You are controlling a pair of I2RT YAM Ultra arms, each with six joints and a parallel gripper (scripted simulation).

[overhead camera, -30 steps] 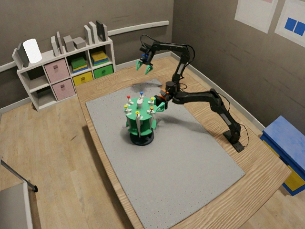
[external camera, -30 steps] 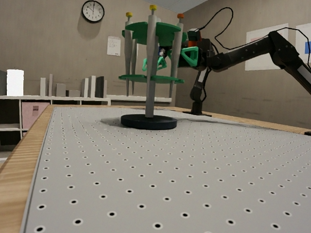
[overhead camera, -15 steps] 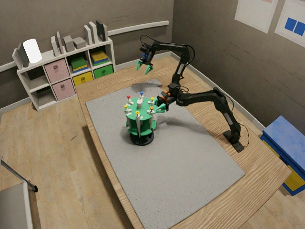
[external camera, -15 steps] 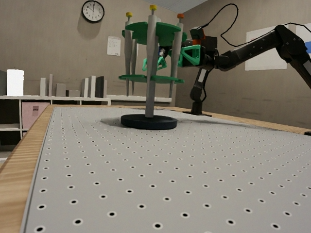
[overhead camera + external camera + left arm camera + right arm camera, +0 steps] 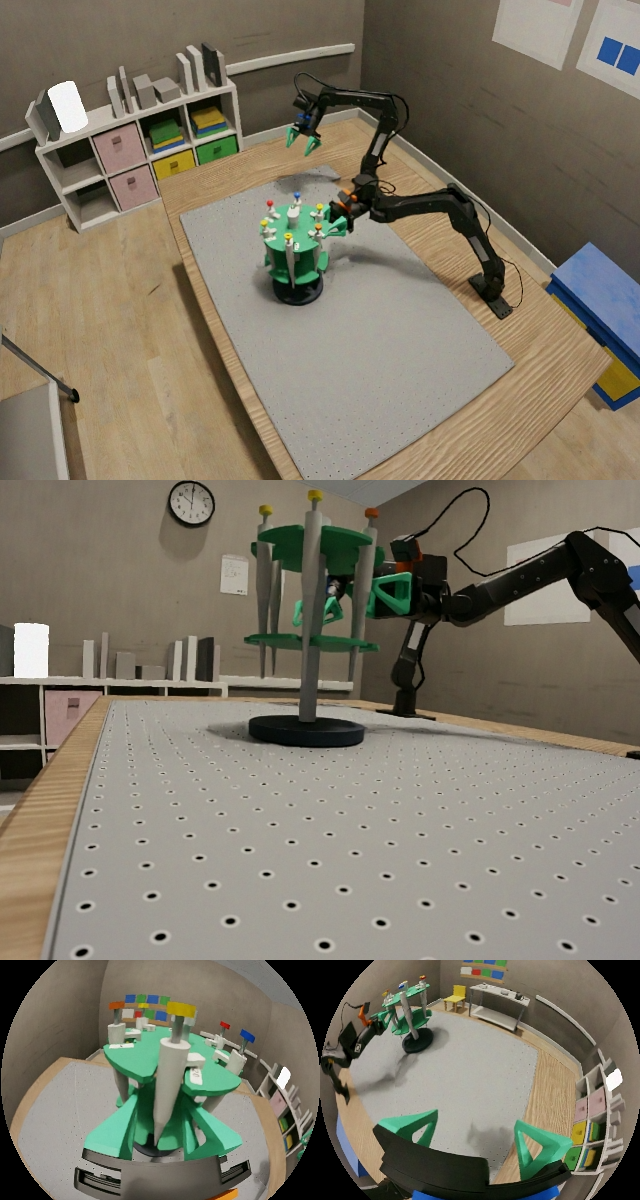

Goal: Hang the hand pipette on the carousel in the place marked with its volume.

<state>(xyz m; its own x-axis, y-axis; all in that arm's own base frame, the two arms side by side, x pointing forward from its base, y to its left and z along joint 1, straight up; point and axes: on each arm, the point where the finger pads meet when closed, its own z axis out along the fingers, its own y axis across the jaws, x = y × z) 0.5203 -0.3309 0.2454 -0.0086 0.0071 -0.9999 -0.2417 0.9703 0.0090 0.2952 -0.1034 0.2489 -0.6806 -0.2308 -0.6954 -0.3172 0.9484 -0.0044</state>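
My left gripper is now 10 mm short of the hand pipette, 20 mm to the left of it and 20 mm above it.
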